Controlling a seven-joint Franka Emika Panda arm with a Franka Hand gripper.
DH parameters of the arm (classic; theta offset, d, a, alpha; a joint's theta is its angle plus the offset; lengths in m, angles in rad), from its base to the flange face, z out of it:
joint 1: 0 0.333 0 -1.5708
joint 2: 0 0 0 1.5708
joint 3: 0 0.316 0.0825 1.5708
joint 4: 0 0 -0.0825 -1.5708
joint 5: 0 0.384 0 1.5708
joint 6: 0 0 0.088 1.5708
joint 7: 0 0.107 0 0
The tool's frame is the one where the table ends.
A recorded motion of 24 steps. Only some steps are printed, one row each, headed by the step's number.
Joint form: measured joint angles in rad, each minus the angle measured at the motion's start. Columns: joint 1, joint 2, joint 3, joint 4, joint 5, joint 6, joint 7.
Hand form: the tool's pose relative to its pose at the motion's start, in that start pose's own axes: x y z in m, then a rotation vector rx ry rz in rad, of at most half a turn. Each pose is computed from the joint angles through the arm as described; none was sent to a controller.
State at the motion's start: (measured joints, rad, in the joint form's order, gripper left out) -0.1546 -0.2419 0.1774 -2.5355 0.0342 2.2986 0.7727
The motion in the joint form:
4: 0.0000 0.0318 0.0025 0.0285 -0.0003 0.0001 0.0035
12: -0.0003 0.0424 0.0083 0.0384 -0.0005 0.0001 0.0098
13: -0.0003 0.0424 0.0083 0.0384 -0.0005 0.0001 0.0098
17: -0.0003 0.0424 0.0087 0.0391 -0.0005 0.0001 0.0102
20: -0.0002 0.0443 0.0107 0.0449 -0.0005 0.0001 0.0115
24: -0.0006 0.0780 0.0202 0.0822 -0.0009 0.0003 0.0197
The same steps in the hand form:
4: 0.0055 -0.0077 0.0016 0.0013 -0.0053 -0.0003
12: 0.0059 -0.0118 0.0020 0.0012 -0.0062 0.0001
13: 0.0059 -0.0118 0.0020 0.0012 -0.0062 0.0001
17: 0.0059 -0.0121 0.0017 0.0017 -0.0057 0.0001
20: 0.0065 -0.0141 0.0001 0.0044 -0.0030 -0.0008
24: 0.0115 -0.0259 -0.0008 0.0105 -0.0033 -0.0031

